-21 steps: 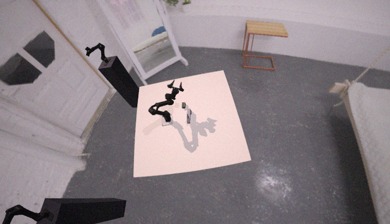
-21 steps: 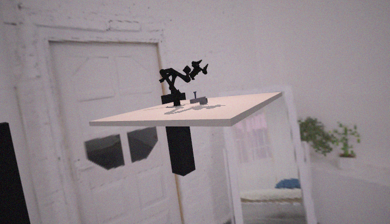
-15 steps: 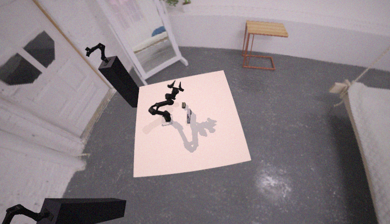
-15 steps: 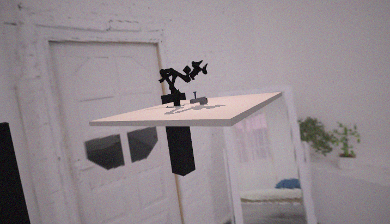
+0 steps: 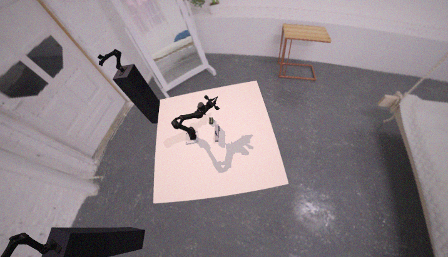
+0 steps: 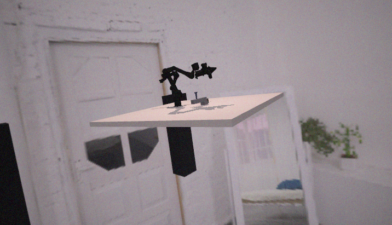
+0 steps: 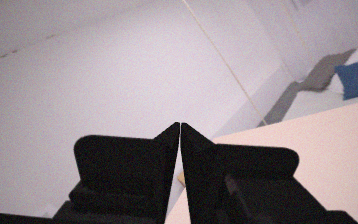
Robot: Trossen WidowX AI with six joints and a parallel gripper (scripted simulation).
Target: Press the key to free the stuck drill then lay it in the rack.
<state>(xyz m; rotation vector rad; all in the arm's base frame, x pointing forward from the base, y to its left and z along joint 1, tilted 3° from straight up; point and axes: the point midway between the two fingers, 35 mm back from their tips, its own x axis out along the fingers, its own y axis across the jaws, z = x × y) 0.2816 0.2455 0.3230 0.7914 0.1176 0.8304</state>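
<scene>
Right now the blue key is 4 cm behind my gripper tip, 29 cm to the right of it and 23 cm below it. Round my gripper tip: drill: 4 cm behind, 23 cm to the right, 28 cm below; grey stepped rack: 12 cm behind, 9 cm to the right, 30 cm below.
</scene>
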